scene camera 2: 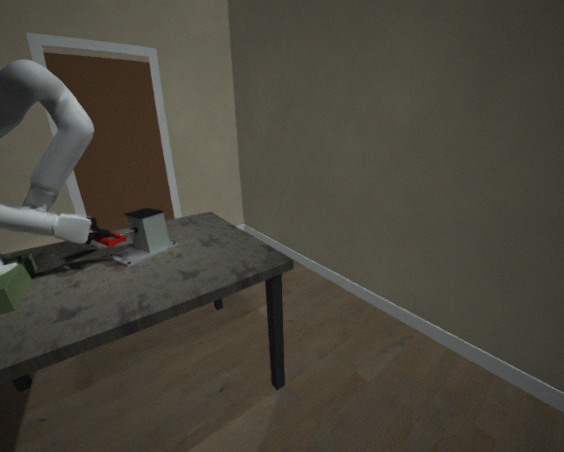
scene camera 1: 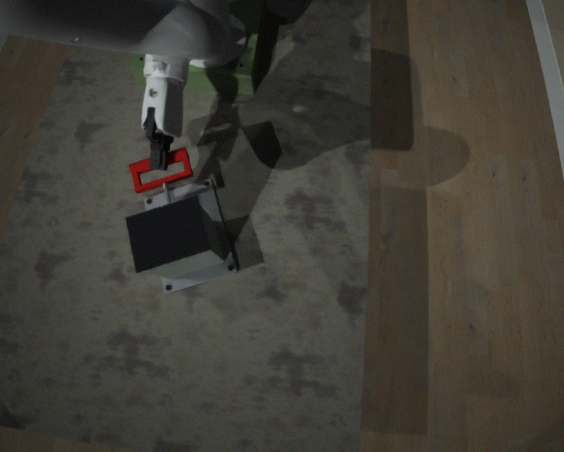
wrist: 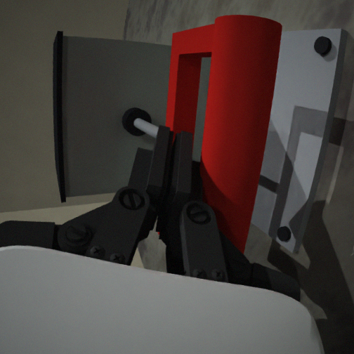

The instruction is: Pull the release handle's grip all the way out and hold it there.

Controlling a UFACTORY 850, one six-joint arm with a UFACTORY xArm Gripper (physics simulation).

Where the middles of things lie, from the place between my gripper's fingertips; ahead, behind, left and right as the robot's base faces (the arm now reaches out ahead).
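Looking at the base plate [scene camera 1: 203, 190], I find my hand 50 mm to the right of it and 100 mm short of it. My hand is also 120 mm above the plate.
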